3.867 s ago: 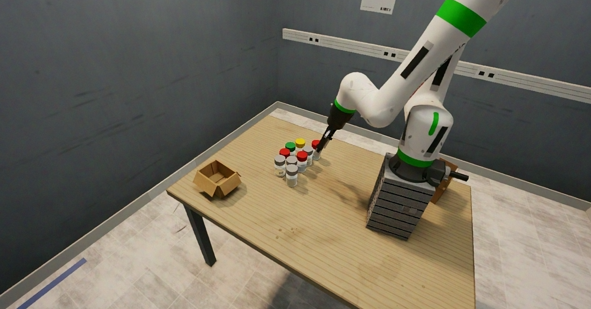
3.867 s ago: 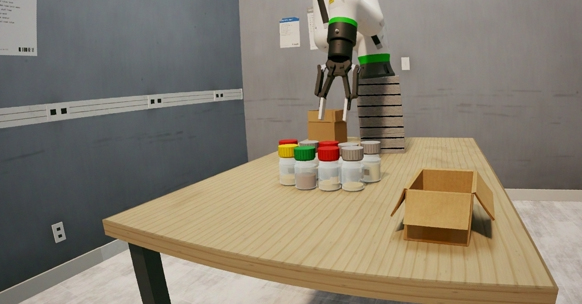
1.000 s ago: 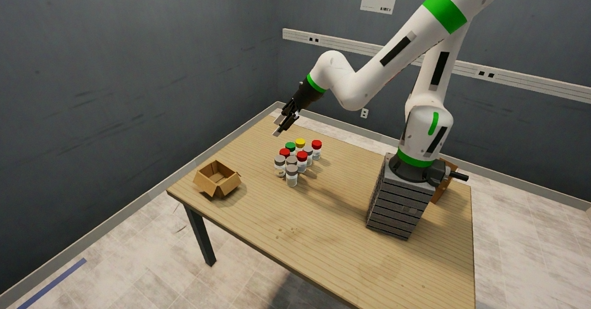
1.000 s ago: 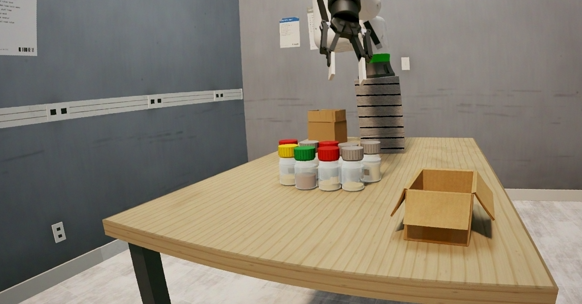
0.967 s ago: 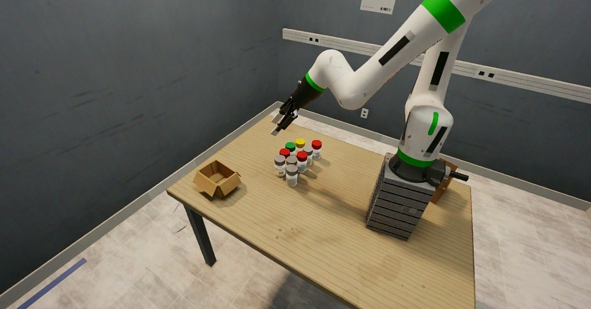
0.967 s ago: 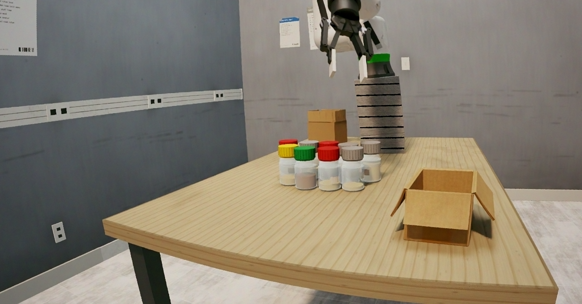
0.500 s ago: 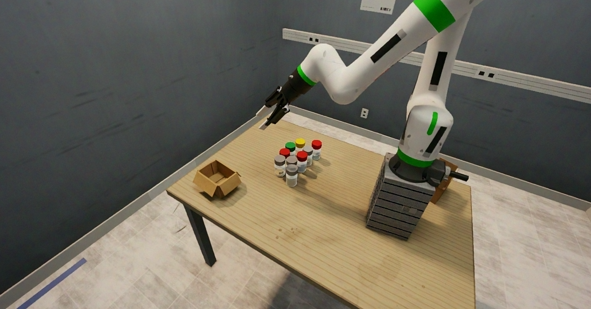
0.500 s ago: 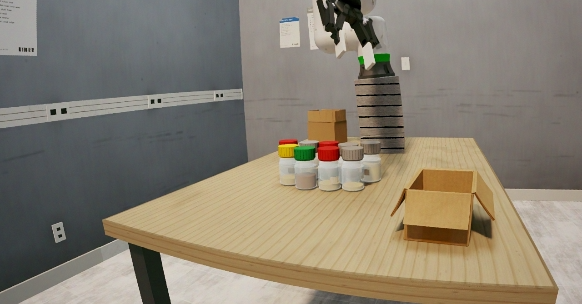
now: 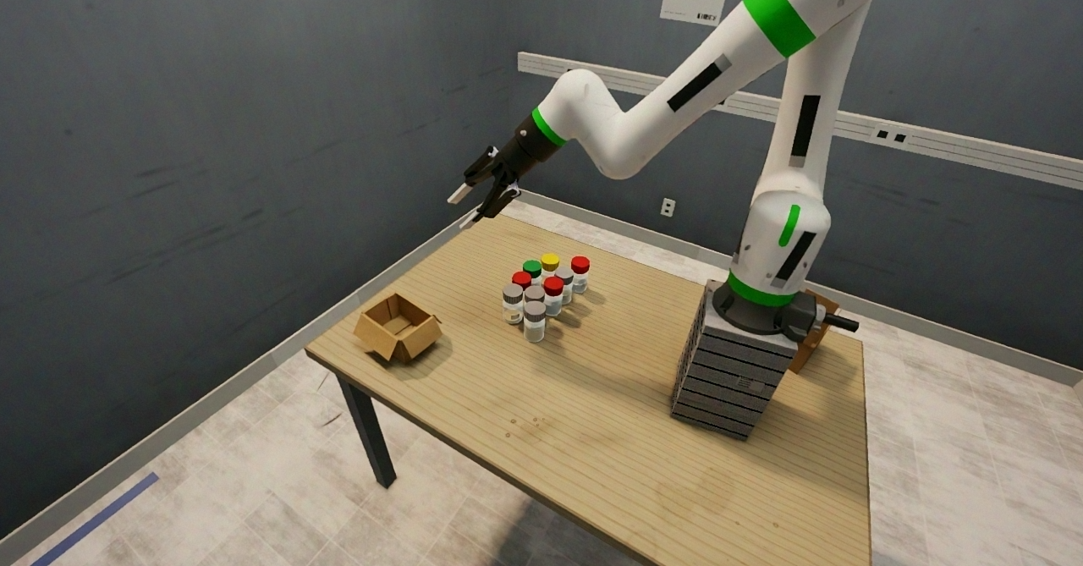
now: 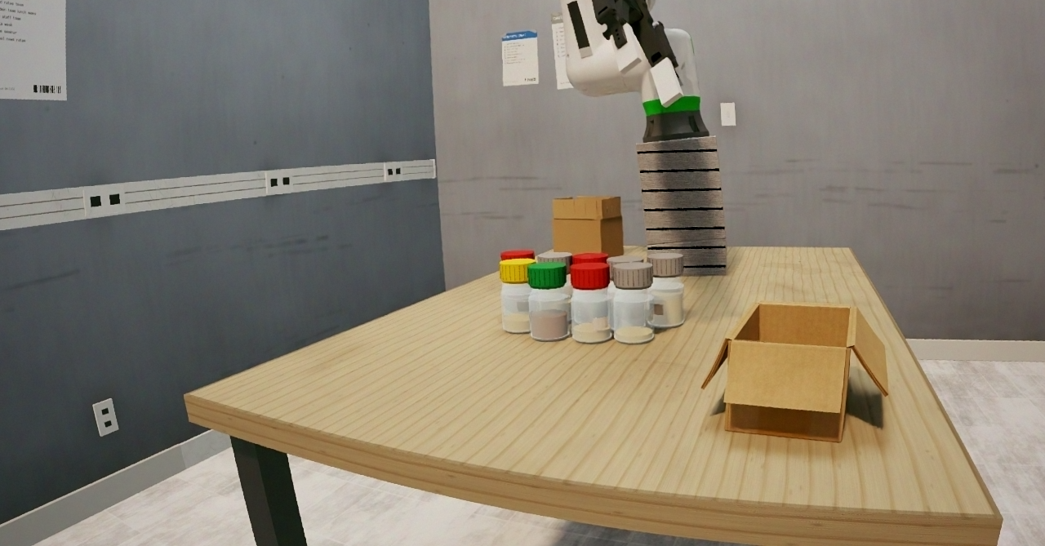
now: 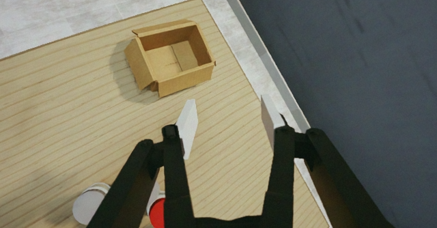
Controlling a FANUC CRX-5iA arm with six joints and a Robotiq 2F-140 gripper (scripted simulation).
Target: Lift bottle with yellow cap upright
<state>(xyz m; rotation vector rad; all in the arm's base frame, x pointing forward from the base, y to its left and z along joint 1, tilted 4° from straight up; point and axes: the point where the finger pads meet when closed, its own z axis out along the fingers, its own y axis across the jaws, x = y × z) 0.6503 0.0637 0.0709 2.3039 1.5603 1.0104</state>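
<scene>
My hand is 310 mm above the yellow-capped bottle, 230 mm to the left of it and 130 mm past it. The rest, counted from my hand: grey-capped bottle 310 mm below, 190 mm to the right, 190 mm behind.
</scene>
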